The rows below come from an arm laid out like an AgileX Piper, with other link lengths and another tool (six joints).
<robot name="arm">
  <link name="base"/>
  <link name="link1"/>
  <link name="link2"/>
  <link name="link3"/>
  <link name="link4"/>
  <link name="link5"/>
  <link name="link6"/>
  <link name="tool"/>
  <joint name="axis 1" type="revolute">
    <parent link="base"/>
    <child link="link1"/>
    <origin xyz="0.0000 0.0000 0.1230" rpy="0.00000 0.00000 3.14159"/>
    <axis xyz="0 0 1"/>
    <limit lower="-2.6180" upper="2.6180"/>
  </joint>
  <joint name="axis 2" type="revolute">
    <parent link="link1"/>
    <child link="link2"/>
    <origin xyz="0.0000 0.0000 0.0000" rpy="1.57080 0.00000 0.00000"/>
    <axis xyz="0 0 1"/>
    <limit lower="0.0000" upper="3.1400"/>
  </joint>
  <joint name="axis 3" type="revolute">
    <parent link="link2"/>
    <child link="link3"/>
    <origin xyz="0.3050 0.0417 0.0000" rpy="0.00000 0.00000 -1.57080"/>
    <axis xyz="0 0 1"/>
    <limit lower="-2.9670" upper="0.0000"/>
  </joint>
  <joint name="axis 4" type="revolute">
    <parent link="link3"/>
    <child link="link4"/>
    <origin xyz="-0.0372 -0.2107 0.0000" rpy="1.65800 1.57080 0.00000"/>
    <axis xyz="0 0 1"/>
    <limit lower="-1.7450" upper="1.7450"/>
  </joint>
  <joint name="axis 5" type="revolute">
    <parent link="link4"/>
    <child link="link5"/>
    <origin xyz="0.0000 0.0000 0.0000" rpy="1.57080 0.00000 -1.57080"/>
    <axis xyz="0 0 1"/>
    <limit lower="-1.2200" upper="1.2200"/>
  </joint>
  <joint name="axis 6" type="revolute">
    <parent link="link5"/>
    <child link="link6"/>
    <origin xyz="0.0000 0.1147 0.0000" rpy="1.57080 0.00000 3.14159"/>
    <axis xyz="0 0 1"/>
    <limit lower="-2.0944" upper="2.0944"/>
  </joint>
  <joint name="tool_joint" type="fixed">
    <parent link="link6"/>
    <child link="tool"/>
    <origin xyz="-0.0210 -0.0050 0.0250" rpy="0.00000 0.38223 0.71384"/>
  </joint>
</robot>
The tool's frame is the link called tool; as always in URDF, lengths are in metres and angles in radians.
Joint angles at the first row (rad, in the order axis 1, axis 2, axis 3, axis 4, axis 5, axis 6):
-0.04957, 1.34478, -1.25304, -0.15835, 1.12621, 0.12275
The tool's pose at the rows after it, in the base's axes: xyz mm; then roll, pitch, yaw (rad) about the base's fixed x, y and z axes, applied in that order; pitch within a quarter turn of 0, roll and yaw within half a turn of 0:
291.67 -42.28 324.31 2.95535 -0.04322 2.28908
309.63 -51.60 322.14 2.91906 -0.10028 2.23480
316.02 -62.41 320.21 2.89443 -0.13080 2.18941
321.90 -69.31 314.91 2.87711 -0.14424 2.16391
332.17 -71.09 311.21 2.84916 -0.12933 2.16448
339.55 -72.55 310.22 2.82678 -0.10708 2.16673
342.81 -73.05 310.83 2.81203 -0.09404 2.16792
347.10 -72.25 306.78 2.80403 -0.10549 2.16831
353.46 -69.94 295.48 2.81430 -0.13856 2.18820
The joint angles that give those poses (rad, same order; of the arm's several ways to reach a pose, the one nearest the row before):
-0.06645, 1.47300, -1.36896, -0.12357, 1.18898, 0.13714
-0.11677, 1.54381, -1.44760, -0.05892, 1.21181, 0.14105
-0.16228, 1.57314, -1.47672, -0.02082, 1.21579, 0.14340
-0.18779, 1.59488, -1.47838, 0.00000, 1.19301, 0.14575
-0.19042, 1.61633, -1.47842, 0.00897, 1.14145, 0.14576
-0.19044, 1.62833, -1.47840, 0.00897, 1.09798, 0.14574
-0.19042, 1.63145, -1.47838, 0.01017, 1.07525, 0.14576
-0.19043, 1.64577, -1.47922, 0.02431, 1.06428, 0.14487
-0.19042, 1.67739, -1.47921, 0.05054, 1.06428, 0.11908

